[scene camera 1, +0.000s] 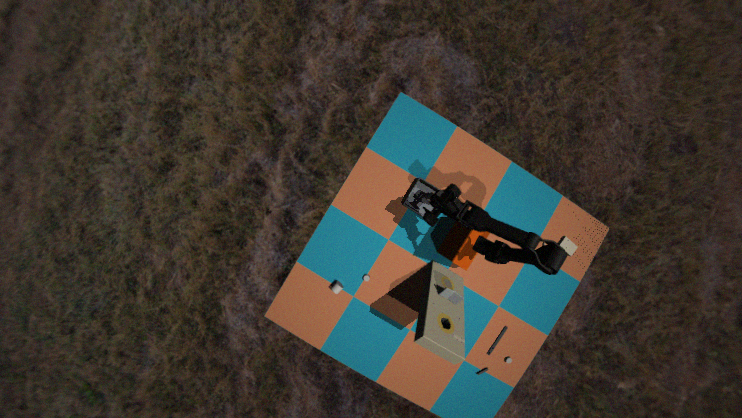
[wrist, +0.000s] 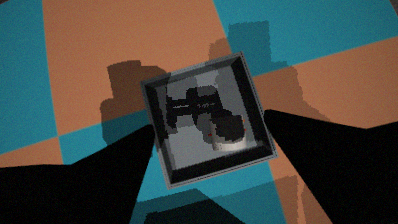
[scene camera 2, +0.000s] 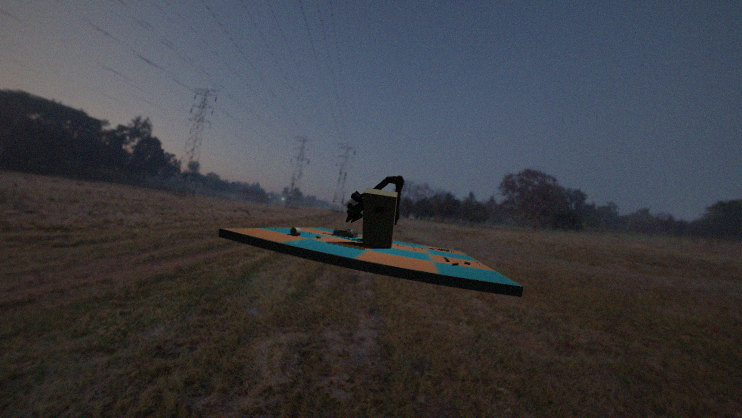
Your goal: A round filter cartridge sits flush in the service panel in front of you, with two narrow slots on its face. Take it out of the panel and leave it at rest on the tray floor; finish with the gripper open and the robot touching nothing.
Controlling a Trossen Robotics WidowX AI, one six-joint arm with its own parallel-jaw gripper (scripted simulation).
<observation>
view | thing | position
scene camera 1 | service panel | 440, 327
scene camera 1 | grey square tray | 416, 200
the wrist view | gripper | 208, 122
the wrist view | grey square tray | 179, 104
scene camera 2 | service panel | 379, 206
</observation>
